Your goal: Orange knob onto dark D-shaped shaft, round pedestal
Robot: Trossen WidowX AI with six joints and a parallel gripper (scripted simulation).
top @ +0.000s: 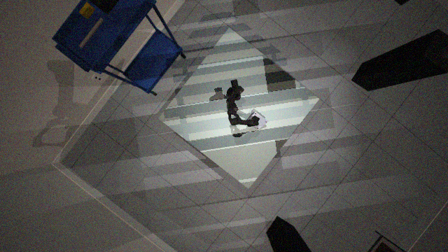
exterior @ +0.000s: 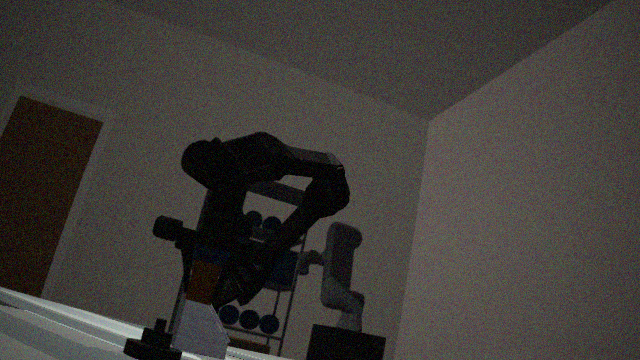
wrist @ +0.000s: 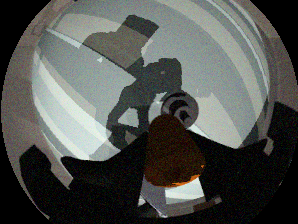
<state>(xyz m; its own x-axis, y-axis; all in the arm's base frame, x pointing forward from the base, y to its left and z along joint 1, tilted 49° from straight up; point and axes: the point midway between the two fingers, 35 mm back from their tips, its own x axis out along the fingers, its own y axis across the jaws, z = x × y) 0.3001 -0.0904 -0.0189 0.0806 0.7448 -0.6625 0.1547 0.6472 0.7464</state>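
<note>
My gripper tip is 80 mm above the dark round pedestal, 40 mm to the left of it and 10 mm past it. From my gripper tip the other things lie so: orange knob 20 mm above.
</note>
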